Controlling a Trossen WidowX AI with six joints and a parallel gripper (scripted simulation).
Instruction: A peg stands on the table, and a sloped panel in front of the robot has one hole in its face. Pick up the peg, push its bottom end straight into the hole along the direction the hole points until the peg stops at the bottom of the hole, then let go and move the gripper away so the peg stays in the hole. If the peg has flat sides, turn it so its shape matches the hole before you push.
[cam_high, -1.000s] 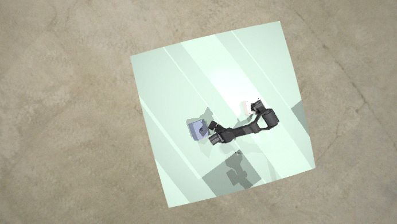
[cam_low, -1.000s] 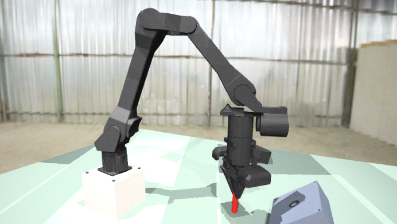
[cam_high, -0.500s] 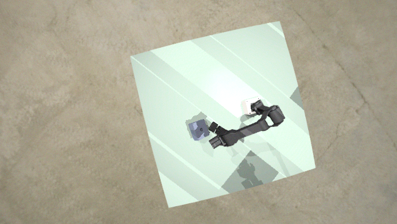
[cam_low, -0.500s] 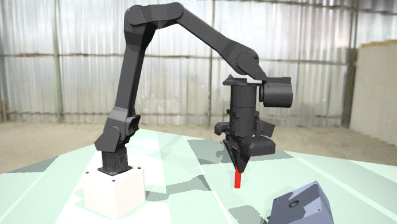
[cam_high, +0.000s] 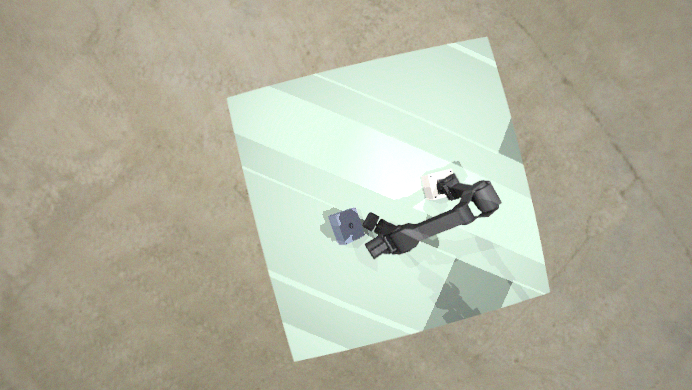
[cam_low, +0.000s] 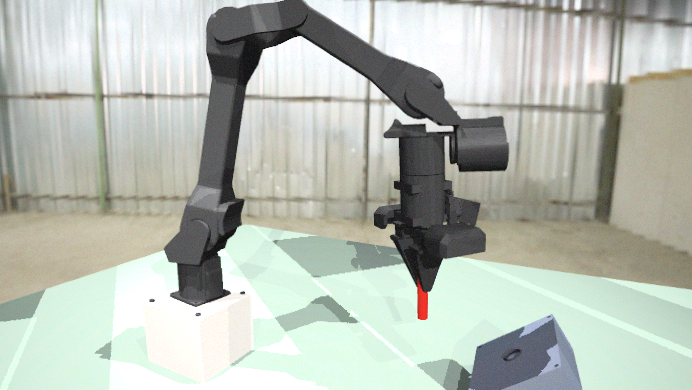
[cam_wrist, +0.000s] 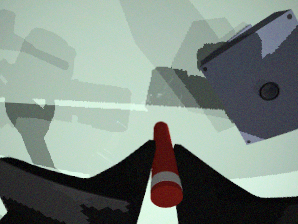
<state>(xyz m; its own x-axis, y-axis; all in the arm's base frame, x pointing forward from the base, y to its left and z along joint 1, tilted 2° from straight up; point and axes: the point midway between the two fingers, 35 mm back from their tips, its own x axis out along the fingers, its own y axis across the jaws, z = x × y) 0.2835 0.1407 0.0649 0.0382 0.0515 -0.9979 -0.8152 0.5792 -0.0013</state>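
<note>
Now: gripper tip 14 cm short of the sloped panel, 7 cm above it and 2 cm to the left of it. Also, from my gripper tip: red round peg (2 cm above).
</note>
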